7 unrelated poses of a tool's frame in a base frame.
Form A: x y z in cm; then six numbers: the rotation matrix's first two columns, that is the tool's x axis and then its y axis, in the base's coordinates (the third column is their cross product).
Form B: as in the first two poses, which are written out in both.
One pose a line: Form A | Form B
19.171, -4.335, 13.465, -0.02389, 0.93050, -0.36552, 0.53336, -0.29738, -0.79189 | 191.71, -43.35, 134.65, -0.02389, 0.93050, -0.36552, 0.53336, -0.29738, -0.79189
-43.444, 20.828, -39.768, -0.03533, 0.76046, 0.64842, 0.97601, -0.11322, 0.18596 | -434.44, 208.28, -397.68, -0.03533, 0.76046, 0.64842, 0.97601, -0.11322, 0.18596
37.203, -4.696, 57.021, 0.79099, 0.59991, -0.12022, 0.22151, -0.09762, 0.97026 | 372.03, -46.96, 570.21, 0.79099, 0.59991, -0.12022, 0.22151, -0.09762, 0.97026
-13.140, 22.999, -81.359, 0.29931, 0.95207, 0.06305, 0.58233, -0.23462, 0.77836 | -131.40, 229.99, -813.59, 0.29931, 0.95207, 0.06305, 0.58233, -0.23462, 0.77836
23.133, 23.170, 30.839, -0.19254, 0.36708, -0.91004, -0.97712, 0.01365, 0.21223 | 231.33, 231.70, 308.39, -0.19254, 0.36708, -0.91004, -0.97712, 0.01365, 0.21223
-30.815, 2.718, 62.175, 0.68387, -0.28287, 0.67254, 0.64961, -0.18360, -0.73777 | -308.15, 27.18, 621.75, 0.68387, -0.28287, 0.67254, 0.64961, -0.18360, -0.73777
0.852, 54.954, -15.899, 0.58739, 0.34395, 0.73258, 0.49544, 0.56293, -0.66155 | 8.52, 549.54, -158.99, 0.58739, 0.34395, 0.73258, 0.49544, 0.56293, -0.66155
